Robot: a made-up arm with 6 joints.
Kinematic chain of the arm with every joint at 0, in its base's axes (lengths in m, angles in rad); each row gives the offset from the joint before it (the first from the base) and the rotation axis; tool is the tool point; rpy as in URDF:
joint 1: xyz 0 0 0.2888 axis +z
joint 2: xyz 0 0 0 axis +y
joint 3: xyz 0.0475 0 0.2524 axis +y
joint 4: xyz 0.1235 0 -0.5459 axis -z
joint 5: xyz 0 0 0 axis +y
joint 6: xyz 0.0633 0 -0.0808 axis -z
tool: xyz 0 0 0 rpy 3.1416 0 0
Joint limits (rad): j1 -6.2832..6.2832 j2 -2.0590..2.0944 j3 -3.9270..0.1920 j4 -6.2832..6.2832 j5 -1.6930..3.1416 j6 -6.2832..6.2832
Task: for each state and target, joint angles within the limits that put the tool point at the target. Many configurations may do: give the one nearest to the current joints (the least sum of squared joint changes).
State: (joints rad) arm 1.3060 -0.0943 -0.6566 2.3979 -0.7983 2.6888
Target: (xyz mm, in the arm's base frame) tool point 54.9 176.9 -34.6
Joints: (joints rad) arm 1.5680 0.2120 -0.2815 2.5727 -0.7272 2.6888
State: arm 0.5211 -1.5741 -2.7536 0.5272 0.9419 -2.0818
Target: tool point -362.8 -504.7 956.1
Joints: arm 0.9558 -1.0658 -2.6000 0.5259 0.7643 -2.0818
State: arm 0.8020 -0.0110 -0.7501 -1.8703 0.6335 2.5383
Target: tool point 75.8 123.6 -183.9
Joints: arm 0.9462 0.5781 -0.3444 -1.8701 0.5543 2.5383
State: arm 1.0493 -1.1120 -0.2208 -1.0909 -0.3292 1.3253
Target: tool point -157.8 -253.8 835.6
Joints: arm 1.2791 -2.0214 -0.9014 -1.0072 -0.4565 1.3253
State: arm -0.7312 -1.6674 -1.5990 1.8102 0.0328 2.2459
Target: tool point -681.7 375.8 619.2
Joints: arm -0.5741 -1.9213 -1.9955 1.7602 0.0916 2.2459
